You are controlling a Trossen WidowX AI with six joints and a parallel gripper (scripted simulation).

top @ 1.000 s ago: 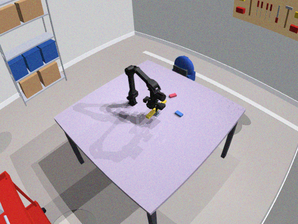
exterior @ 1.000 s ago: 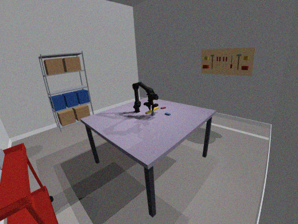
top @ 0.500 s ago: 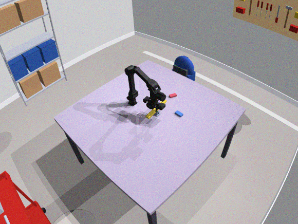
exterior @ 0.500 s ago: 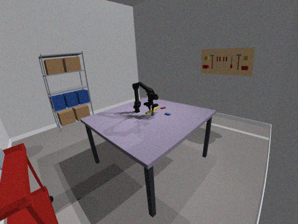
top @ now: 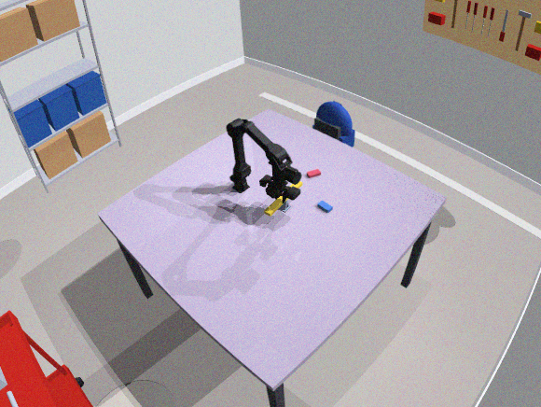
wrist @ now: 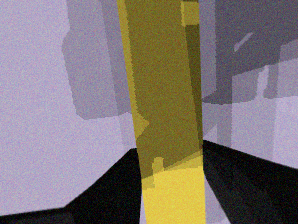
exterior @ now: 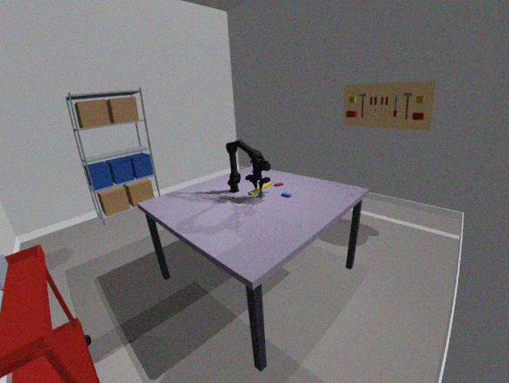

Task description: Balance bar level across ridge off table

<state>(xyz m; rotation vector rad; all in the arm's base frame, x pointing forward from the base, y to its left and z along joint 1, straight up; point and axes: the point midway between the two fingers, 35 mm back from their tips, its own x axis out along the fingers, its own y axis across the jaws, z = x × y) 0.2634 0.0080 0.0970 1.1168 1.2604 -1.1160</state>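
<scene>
Right now my gripper tip is 3 cm to the right of the long yellow bar. Round my gripper tip: small red block (6 cm behind, 30 cm to the left, 5 cm below); then small blue block (14 cm ahead, 15 cm to the left, 5 cm below).
</scene>
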